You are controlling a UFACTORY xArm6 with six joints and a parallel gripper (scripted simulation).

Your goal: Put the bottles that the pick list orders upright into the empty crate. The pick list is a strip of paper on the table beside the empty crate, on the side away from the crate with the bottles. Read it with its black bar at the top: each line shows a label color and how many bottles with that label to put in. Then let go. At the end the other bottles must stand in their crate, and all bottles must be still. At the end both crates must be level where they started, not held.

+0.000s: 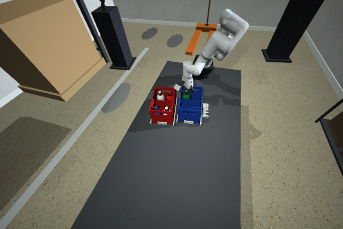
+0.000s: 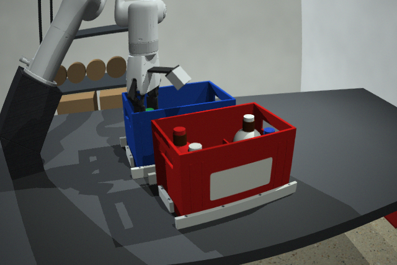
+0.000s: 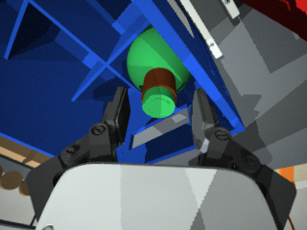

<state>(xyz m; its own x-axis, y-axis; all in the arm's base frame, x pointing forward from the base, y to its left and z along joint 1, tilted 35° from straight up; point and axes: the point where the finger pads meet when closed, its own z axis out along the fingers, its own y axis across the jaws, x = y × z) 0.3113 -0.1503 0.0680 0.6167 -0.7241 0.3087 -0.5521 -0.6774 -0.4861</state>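
Right now my hand is 4 cm short of the red-capped bottle, 15 cm to the left of it and 8 cm above it. Round my hand: blue crate (9 cm ahead, 4 cm to the left, 8 cm below); green-capped bottle (1 cm ahead, 8 cm below); red crate (13 cm ahead, 19 cm to the right, 8 cm below).
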